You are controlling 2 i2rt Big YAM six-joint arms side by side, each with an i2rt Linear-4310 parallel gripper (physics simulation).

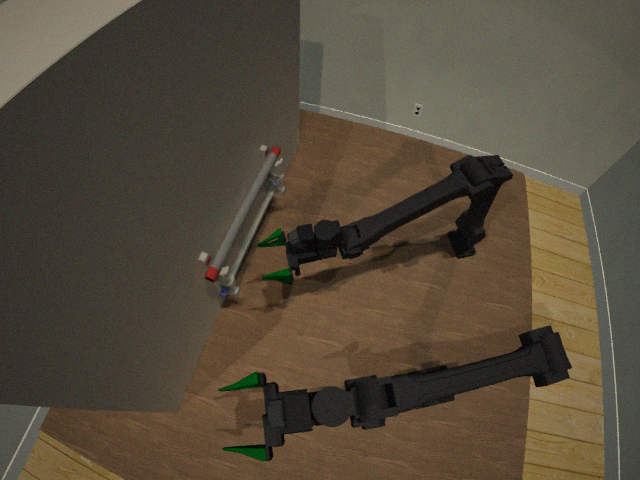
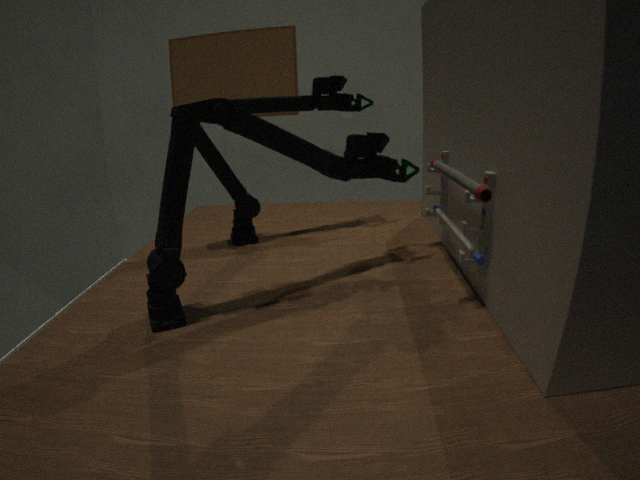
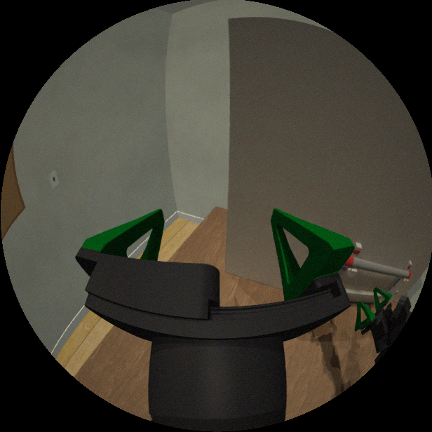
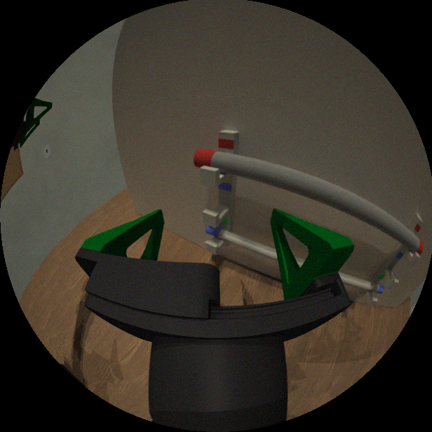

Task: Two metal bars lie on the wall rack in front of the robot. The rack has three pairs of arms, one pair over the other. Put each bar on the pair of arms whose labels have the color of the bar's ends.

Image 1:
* my left gripper: 221, 419
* my right gripper: 260, 261
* red-ended bar: 218, 261
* grey wall: 137, 137
